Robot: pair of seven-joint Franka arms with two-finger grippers.
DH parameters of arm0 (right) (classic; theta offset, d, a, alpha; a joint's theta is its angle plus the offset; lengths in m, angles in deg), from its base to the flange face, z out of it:
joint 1: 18.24 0.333 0 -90
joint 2: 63.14 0 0 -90
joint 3: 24.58 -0.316 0.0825 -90
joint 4: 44.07 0 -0.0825 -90
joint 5: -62.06 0.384 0 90
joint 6: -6.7 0 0.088 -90
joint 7: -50.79 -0.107 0 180
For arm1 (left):
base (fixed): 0 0 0 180
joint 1: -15.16 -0.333 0 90
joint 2: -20.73 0 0 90
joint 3: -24.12 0.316 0.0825 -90
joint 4: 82.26 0 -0.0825 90
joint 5: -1.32 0.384 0 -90
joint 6: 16.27 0 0.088 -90
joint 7: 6.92 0.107 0 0
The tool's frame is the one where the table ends.
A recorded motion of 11 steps. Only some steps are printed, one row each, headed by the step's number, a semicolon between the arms.
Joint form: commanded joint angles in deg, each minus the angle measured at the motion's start. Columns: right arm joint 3, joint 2, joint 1, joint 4, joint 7, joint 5, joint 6; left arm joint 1, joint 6, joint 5, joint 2, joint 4, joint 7, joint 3.
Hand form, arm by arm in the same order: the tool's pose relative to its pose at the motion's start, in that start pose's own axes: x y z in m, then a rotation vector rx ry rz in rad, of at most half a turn. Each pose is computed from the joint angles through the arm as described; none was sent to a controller.
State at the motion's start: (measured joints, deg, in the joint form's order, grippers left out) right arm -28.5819 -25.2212 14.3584 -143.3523 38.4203 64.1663 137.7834; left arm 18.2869 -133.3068 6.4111 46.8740 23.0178 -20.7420 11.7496
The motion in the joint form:
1: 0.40 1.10 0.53 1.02 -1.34 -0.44 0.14; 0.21 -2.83 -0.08 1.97 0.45 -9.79 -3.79
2: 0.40 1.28 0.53 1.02 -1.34 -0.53 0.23; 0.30 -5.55 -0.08 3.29 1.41 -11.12 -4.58
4: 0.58 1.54 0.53 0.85 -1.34 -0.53 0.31; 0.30 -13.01 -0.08 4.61 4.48 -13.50 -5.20
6: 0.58 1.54 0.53 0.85 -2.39 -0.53 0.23; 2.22 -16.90 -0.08 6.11 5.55 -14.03 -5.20
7: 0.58 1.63 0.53 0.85 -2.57 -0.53 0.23; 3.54 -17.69 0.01 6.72 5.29 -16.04 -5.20
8: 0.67 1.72 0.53 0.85 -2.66 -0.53 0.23; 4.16 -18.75 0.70 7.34 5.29 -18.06 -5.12
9: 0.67 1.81 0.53 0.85 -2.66 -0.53 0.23; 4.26 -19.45 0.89 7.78 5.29 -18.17 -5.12
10: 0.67 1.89 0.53 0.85 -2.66 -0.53 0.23; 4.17 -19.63 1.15 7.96 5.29 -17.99 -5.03
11: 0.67 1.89 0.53 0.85 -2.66 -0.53 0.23; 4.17 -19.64 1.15 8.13 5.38 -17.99 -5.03
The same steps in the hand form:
1: 0.0037 -0.0021 0.0052 -0.0090 0.0028 0.0158; -0.0034 0.0418 0.0165 -0.0282 0.0052 -0.1024
2: 0.0037 -0.0019 0.0072 -0.0105 0.0016 0.0149; -0.0036 0.0521 0.0330 -0.0424 0.0103 -0.1097
4: 0.0031 0.0004 0.0113 -0.0134 -0.0039 0.0179; -0.0053 0.0615 0.0582 -0.0771 0.0559 -0.1385
6: 0.0029 0.0005 0.0115 -0.0138 -0.0051 0.0362; -0.0096 0.0830 0.0765 -0.0897 0.0742 -0.1151
7: 0.0028 0.0005 0.0125 -0.0141 -0.0067 0.0394; -0.0116 0.0970 0.0802 -0.0921 0.0792 -0.1275
8: 0.0029 0.0016 0.0135 -0.0153 -0.0079 0.0424; -0.0119 0.1030 0.0853 -0.0901 0.0877 -0.1459
9: 0.0028 0.0017 0.0146 -0.0156 -0.0095 0.0425; -0.0112 0.1045 0.0888 -0.0924 0.0920 -0.1443
10: 0.0027 0.0017 0.0155 -0.0159 -0.0108 0.0426; -0.0103 0.1028 0.0904 -0.0901 0.0935 -0.1412
11: 0.0027 0.0017 0.0155 -0.0159 -0.0108 0.0426; -0.0107 0.1028 0.0929 -0.0891 0.0893 -0.1411

